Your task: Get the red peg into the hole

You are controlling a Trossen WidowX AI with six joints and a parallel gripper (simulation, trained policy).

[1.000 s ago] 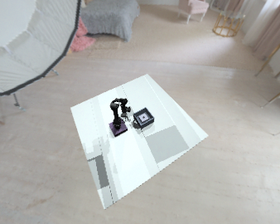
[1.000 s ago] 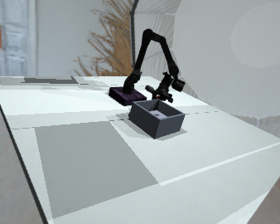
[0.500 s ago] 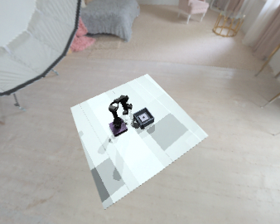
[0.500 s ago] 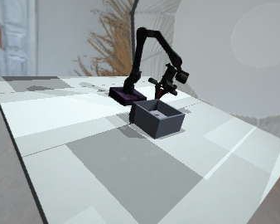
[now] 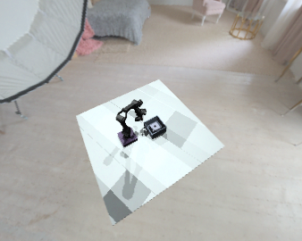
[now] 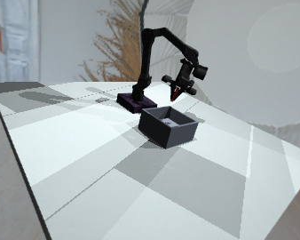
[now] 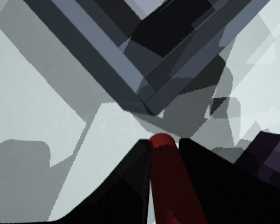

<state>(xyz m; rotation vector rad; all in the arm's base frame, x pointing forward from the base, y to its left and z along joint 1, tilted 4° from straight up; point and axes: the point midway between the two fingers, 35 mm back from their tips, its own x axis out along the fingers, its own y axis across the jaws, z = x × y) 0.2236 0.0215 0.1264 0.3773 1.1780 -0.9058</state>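
Right now my gripper tip is 12 cm to the left of the grey plate, 8 cm short of it and 8 cm above it. Round my gripper tip: dark box: 12 cm to the right, 10 cm below, 8 cm ahead; red peg: 3 cm above, 1 cm to the left.
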